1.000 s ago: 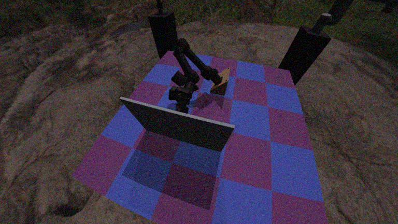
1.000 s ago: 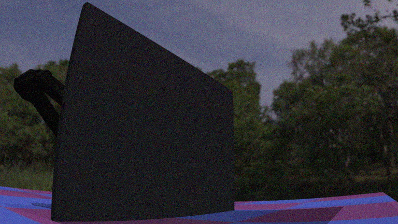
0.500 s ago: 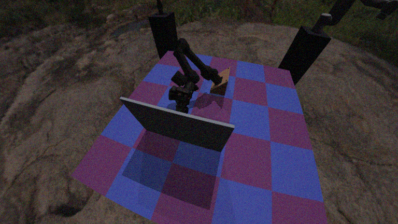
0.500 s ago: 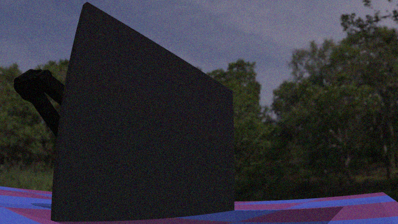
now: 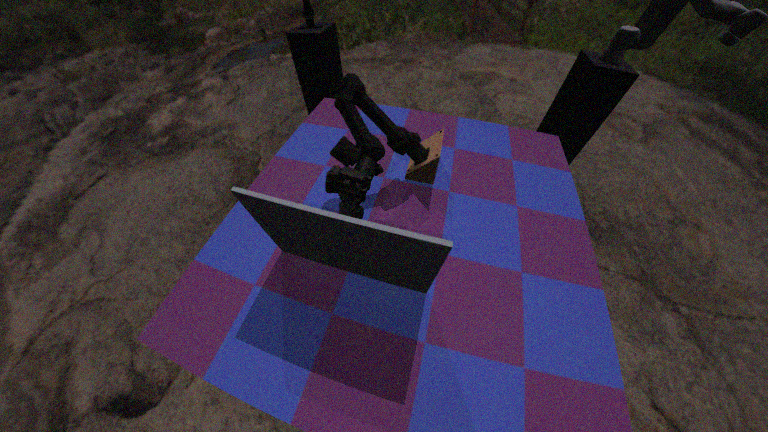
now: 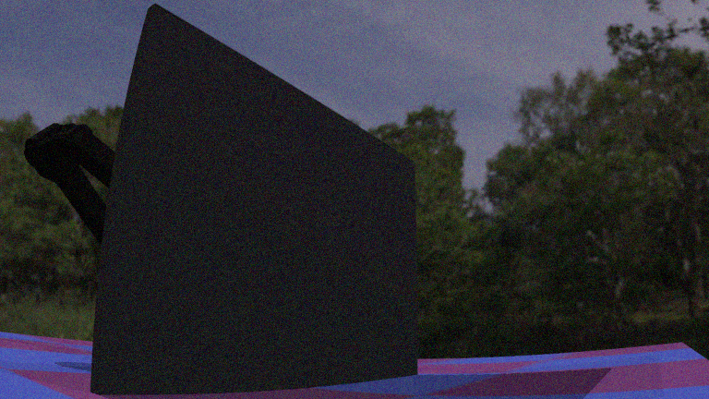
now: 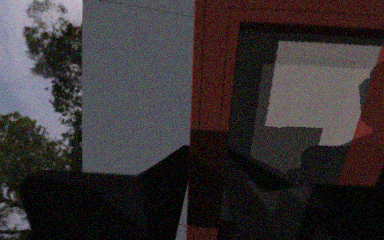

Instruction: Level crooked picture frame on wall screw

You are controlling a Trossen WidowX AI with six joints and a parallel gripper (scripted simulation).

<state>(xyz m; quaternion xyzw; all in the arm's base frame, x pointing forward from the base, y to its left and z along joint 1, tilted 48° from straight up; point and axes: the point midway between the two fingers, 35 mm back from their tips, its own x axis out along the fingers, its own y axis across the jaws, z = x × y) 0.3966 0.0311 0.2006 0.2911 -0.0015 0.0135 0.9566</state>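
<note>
Right now my gripper tip is 50 mm above the picture frame, 10 mm to the left of it and 10 mm short of it. From my gripper tip the other things lie so: grey wall panel (70 mm below, 20 mm ahead).
</note>
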